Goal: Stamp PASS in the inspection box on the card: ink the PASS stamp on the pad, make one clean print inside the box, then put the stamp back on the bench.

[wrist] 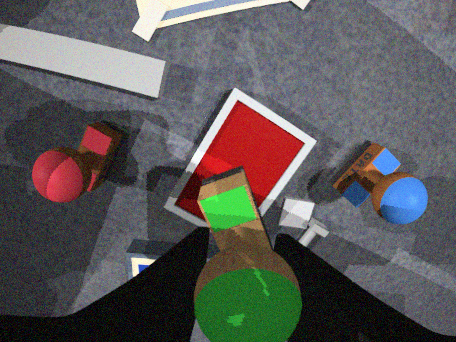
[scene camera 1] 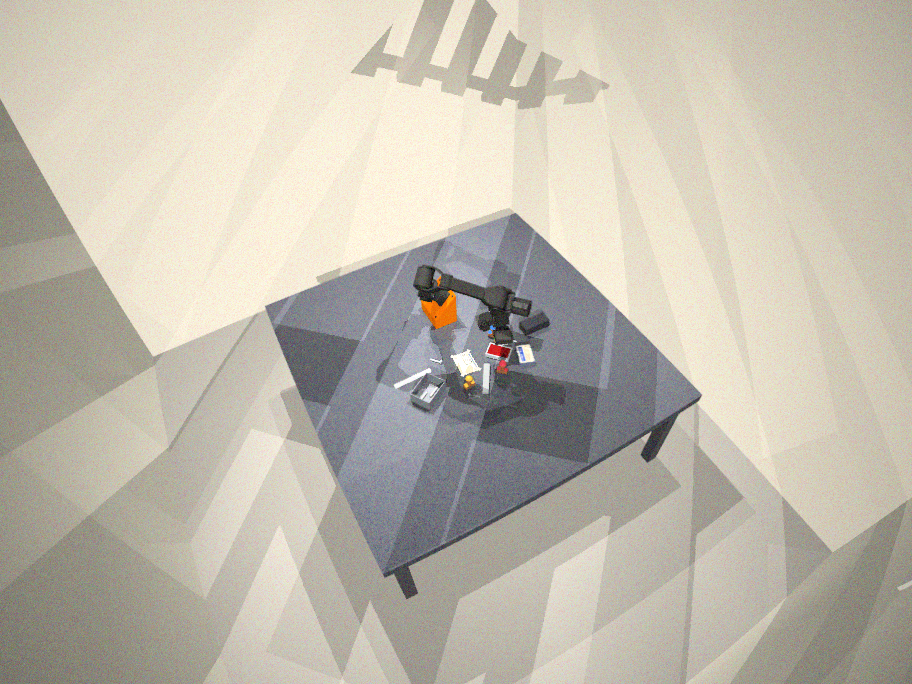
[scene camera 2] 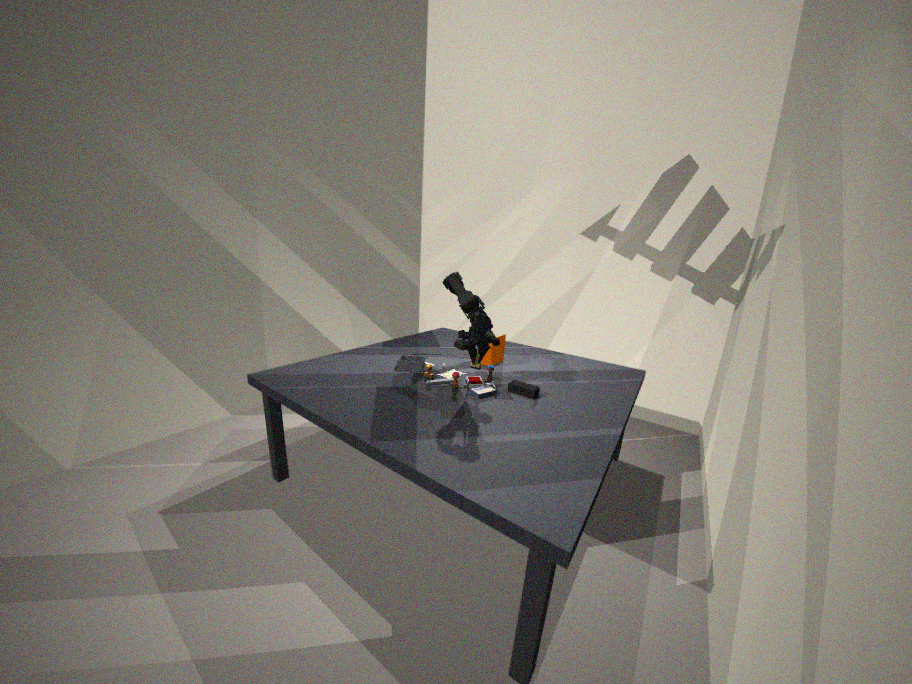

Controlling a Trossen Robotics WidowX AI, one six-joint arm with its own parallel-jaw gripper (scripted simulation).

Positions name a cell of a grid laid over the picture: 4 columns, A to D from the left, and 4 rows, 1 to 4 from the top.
Labels:
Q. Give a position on a red-topped stamp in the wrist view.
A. At A3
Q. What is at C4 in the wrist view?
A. A green-topped PASS stamp.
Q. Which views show the gripper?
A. The wrist view, scene camera 1 and scene camera 2: all of them.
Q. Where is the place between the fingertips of the gripper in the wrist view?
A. At C3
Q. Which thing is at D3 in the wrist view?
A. A blue-topped stamp.

